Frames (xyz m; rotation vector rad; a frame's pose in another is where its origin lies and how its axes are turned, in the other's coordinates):
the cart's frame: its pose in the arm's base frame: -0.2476 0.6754 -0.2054 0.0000 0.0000 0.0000
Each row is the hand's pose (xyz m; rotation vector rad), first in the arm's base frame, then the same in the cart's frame.
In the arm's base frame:
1: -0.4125 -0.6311 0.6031 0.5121 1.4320 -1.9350
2: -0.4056 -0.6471 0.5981 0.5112 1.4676 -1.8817
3: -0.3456 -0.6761 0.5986 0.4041 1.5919 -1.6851
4: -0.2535 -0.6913 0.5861 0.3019 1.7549 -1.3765
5: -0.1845 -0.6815 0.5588 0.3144 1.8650 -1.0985
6: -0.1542 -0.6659 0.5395 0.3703 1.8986 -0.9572
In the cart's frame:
1: -0.1649 -1.3065 0.8085 0.5121 1.4320 -1.9350
2: -0.1580 -1.3225 0.8035 0.5112 1.4676 -1.8817
3: -0.0980 -1.3515 0.8040 0.4041 1.5919 -1.6851
4: -0.0059 -1.3667 0.7915 0.3019 1.7549 -1.3765
5: 0.0631 -1.3569 0.7642 0.3144 1.8650 -1.0985
6: 0.0934 -1.3413 0.7449 0.3703 1.8986 -0.9572

